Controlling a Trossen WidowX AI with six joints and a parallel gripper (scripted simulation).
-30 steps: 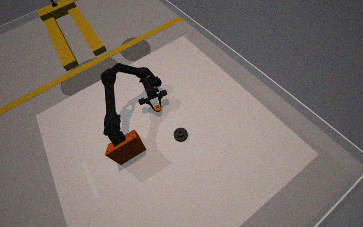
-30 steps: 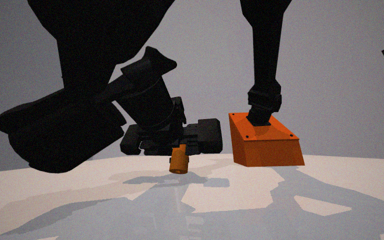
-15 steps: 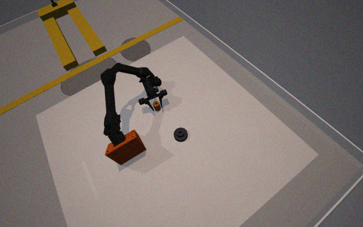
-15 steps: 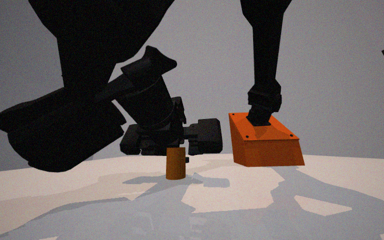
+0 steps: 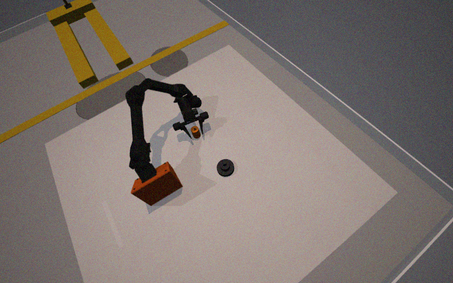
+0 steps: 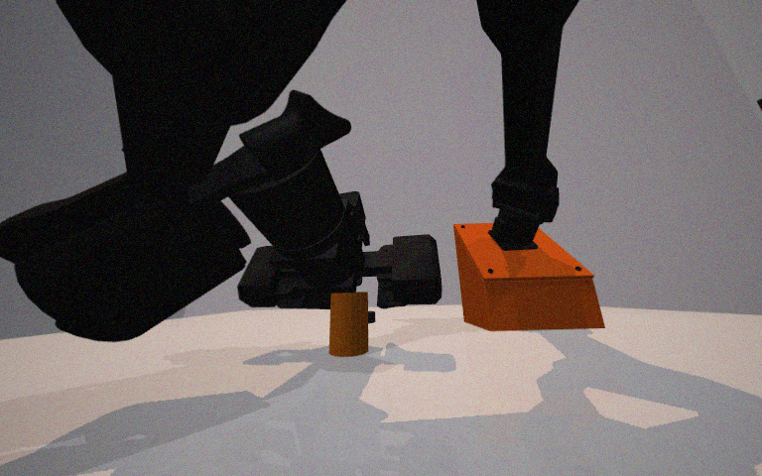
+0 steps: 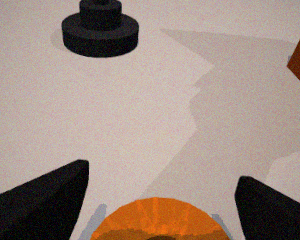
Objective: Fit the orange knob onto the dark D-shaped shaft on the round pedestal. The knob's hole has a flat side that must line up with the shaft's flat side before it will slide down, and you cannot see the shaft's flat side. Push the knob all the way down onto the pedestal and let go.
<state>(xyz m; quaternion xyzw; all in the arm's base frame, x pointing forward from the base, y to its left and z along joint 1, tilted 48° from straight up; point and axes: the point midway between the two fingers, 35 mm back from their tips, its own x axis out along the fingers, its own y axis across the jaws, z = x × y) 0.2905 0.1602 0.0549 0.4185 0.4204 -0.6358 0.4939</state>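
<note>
The orange knob is 10 mm ahead of my gripper tip, 40 mm to the left of it and 10 mm below it. The rest, counted from my gripper tip: shaft: 30 mm ahead, 210 mm to the right, 10 mm below.
</note>
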